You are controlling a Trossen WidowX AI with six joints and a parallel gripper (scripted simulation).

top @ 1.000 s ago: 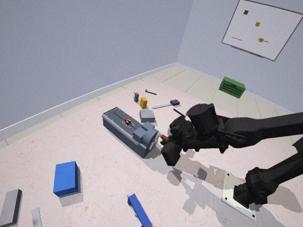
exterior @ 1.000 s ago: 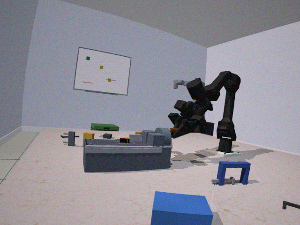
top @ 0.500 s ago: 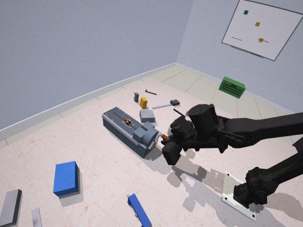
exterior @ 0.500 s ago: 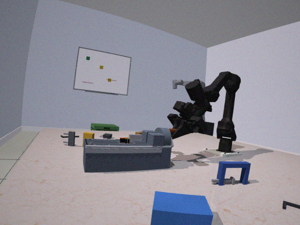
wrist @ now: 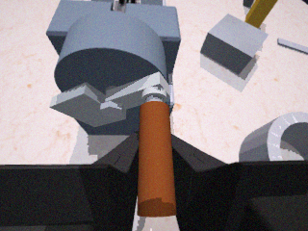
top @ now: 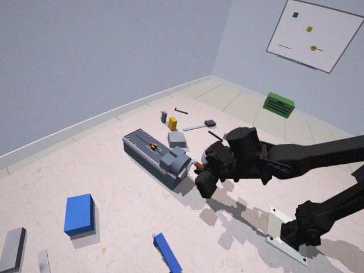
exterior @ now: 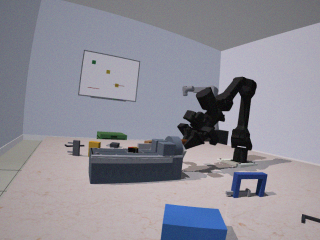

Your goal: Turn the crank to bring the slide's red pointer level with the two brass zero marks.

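The red pointer is 18 cm ahead of my gripper tip and 2 cm to the left of it. Also, from my gripper tip: brown crank handle 2 cm behind, 3 cm above; blue bracket 7 cm behind, 23 cm to the left, 5 cm below; grey block 18 cm ahead, 14 cm to the right, 6 cm below.
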